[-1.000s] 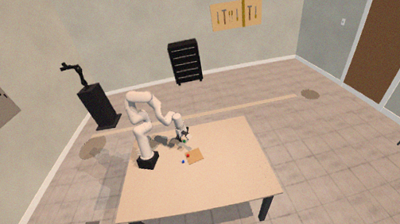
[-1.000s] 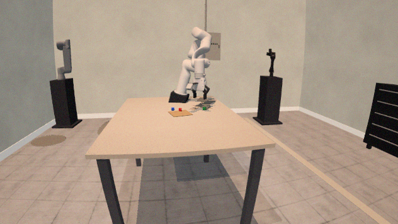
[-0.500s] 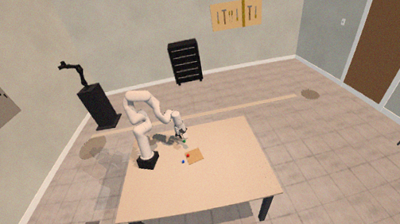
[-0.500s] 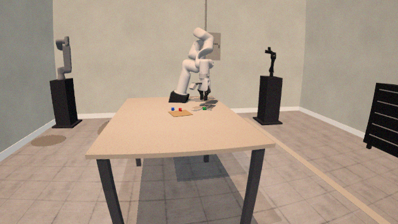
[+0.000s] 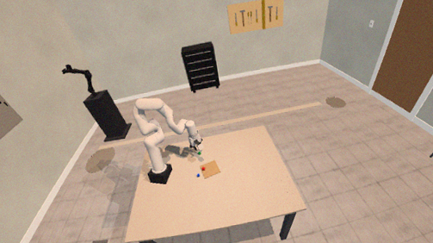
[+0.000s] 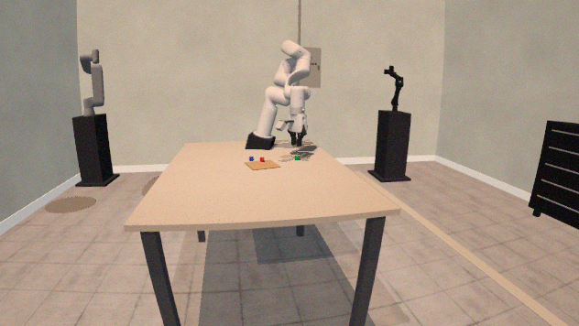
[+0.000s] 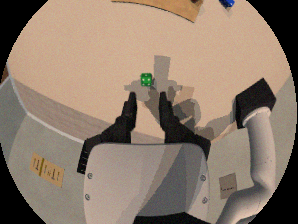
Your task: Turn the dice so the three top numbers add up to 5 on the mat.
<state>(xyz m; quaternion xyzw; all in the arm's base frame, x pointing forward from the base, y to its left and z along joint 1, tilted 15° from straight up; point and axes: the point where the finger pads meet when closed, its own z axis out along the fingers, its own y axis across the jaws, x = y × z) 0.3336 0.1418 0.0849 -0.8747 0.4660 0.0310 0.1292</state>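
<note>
Right now the green die is 9 cm below my hand and 1 cm to the left of it. Round my hand: red die 18 cm to the right, 8 cm below, 3 cm ahead; then blue die 24 cm to the right, 9 cm below, 1 cm behind; then brown mat 18 cm to the right, 10 cm below, 9 cm ahead.
</note>
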